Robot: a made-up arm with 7 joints. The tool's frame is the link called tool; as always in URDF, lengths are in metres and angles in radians. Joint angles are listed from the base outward.
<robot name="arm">
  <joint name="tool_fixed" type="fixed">
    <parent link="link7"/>
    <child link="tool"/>
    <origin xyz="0 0 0" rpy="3.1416 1.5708 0"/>
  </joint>
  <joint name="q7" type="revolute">
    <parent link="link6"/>
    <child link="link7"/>
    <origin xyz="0 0 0" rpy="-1.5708 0 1.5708"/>
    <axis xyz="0 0 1"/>
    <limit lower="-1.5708" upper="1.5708"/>
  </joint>
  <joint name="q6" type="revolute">
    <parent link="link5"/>
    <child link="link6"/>
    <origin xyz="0 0 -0.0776" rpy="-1.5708 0 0"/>
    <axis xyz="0 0 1"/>
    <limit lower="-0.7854" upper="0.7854"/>
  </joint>
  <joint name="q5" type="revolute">
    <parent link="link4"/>
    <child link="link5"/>
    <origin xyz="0 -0.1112 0" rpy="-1.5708 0 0"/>
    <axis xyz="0 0 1"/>
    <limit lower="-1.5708" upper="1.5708"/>
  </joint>
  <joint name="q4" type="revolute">
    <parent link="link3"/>
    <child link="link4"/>
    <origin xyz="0 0 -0.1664" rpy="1.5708 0 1.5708"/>
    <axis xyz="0 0 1"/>
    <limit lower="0" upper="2.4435"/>
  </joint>
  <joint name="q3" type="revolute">
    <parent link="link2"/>
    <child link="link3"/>
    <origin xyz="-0.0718 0 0" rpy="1.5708 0 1.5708"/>
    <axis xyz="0 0 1"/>
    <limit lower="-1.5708" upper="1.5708"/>
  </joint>
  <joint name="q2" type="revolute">
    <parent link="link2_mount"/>
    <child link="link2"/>
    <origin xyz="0 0 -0.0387" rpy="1.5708 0 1.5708"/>
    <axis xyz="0 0 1"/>
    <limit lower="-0.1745" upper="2"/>
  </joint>
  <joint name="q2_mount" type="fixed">
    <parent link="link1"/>
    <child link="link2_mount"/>
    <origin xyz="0 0 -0.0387" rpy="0 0 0"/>
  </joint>
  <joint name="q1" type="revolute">
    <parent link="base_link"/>
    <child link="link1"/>
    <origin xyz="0 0.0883 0" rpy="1.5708 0 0"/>
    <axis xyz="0 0 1"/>
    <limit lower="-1.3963" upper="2"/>
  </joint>
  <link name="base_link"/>
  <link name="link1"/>
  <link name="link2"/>
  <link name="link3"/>
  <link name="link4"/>
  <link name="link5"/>
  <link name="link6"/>
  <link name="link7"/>
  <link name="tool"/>
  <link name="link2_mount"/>
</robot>
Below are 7 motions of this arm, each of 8 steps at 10 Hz.
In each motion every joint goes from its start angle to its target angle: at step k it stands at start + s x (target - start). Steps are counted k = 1, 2, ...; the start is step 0. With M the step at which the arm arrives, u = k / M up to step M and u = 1 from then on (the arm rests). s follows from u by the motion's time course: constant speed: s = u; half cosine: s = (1 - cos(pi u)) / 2; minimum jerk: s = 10 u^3 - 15 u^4 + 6 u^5.
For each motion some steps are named. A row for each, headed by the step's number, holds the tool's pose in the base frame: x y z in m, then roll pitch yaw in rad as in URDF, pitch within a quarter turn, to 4 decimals.
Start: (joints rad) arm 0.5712 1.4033 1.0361 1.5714 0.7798 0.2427 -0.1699
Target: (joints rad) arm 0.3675 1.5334 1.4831 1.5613 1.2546 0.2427 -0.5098
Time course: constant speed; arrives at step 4
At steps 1, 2, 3, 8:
1: -0.0016 0.4253 0.1587 -2.7263 -0.2350 -2.5689
2: -0.0183 0.4219 0.1638 -2.6341 -0.1543 -2.6606
3: -0.0340 0.4176 0.1686 -2.5600 -0.0713 -2.7535
8: -0.0489 0.4126 0.1730 -2.5037 0.0108 -2.8502

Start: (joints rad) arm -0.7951 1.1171 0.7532 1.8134 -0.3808 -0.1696 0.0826
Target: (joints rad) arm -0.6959 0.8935 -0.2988 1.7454 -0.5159 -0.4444 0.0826
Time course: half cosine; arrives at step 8
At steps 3, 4, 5, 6, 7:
3: 0.0988 0.3743 -0.1390 1.2219 -0.1132 -1.7911
4: 0.0837 0.3561 -0.1746 1.0936 -0.2425 -1.8629
5: 0.0645 0.3338 -0.2061 0.9827 -0.3886 -1.9314
6: 0.0455 0.3123 -0.2287 0.9026 -0.5235 -1.9887
7: 0.0316 0.2970 -0.2414 0.8564 -0.6183 -2.0280

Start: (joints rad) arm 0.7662 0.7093 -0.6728 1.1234 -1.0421 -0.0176 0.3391
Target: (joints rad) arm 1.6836 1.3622 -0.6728 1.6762 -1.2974 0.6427 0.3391
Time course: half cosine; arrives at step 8
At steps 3, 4, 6, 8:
3: 0.3023 0.3252 -0.0099 1.7637 0.5384 -1.2772
4: 0.2728 0.3391 0.0563 2.1196 0.4738 -0.9732
6: 0.1853 0.3533 0.1437 2.6163 0.1242 -0.5847
8: 0.1421 0.3551 0.1639 2.7665 -0.0675 -0.4914

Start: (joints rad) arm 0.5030 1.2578 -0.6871 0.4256 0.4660 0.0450 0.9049
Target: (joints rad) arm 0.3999 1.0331 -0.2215 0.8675 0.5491 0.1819 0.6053
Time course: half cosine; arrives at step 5
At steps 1, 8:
1: 0.1460 0.5331 -0.1278 0.3097 -0.4507 -0.4246
8: 0.2118 0.4590 -0.1403 0.3974 -0.9736 -0.4992

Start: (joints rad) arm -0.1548 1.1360 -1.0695 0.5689 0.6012 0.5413 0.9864
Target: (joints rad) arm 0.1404 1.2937 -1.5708 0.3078 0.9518 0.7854 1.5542
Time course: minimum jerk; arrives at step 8
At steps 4, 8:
4: 0.0183 0.5222 -0.2155 -0.2075 0.7580 0.1196
8: 0.0237 0.5522 -0.1677 -0.1522 0.7006 0.4949

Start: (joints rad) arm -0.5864 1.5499 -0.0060 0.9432 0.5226 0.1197 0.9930
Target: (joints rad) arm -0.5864 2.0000 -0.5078 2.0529 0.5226 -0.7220 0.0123
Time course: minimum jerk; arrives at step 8
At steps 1, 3, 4, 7, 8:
1: 0.1251 0.5120 -0.0914 0.0886 -0.0890 -0.6964
3: 0.1504 0.4647 -0.0939 0.2060 -0.1842 -1.1459
4: 0.1540 0.4221 -0.0973 0.2949 -0.3480 -1.4661
7: 0.1174 0.3390 -0.0910 0.5102 -0.9203 -1.8671
8: 0.1155 0.3365 -0.0903 0.5167 -0.9428 -1.8720

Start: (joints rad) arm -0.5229 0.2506 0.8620 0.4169 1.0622 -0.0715 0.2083
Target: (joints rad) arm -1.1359 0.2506 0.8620 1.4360 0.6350 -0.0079 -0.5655
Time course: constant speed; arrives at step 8
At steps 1, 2, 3, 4, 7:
1: -0.1556 0.3367 -0.3404 0.0231 -0.7057 1.5715
2: -0.1605 0.3478 -0.3223 0.1639 -0.7551 1.4275
3: -0.1633 0.3569 -0.3031 0.3207 -0.7952 1.2685
4: -0.1639 0.3639 -0.2833 0.4909 -0.8239 1.0964
7: -0.1545 0.3710 -0.2229 1.0312 -0.8307 0.5466

